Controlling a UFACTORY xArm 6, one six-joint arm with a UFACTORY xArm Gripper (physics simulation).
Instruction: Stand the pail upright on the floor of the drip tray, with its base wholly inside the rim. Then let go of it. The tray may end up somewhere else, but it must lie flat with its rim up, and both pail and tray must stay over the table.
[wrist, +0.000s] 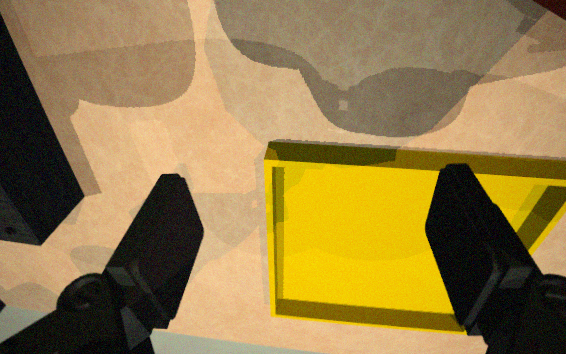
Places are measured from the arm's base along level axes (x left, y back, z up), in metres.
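Where they show: gripper, fingertip midpoint: (308, 200).
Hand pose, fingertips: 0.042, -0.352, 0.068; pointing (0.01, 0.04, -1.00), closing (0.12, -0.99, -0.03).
Observation:
After its pixels a point has its place, as x, y, z.
The yellow drip tray (350, 225) @(-0.107, -0.398, -0.065) lies flat with its rim up, from the middle to the right of the wrist view. Its right end is partly cut off and partly hidden behind the right finger. My gripper (308, 200) @(0.042, -0.352, 0.068) is open, with nothing between its fingers. The left finger is over the table left of the tray, and the right finger is over the tray's right part. The tray floor that shows holds no object. The pail does not show clearly in this view.
A black block-like base (35, 145) @(-0.026, -0.118, -0.044) stands at the left edge on the peach-coloured table (220, 150) @(-0.033, -0.274, -0.069). Dark shadows fall across the table at the top. A dark red thing (555, 6) @(0.107, -0.404, 0.066) shows in the top right corner. A pale surface (210, 344) lies along the bottom edge.

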